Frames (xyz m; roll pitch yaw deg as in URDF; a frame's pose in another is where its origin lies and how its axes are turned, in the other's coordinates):
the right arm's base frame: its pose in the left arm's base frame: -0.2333 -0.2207 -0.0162 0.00 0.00 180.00
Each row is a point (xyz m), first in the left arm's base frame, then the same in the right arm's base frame.
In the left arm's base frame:
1: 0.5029 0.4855 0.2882
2: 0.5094 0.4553 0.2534
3: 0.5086 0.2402 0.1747
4: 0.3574 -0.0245 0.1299
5: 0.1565 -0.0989 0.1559
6: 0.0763 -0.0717 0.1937
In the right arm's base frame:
1: -0.7362 -0.7062 0.3044
2: -0.7427 -0.6760 0.2696
3: -0.7419 -0.4609 0.1909
4: -0.5907 -0.1962 0.1461
5: -0.3898 -0.1218 0.1721
6: -0.3096 -0.1490 0.2099

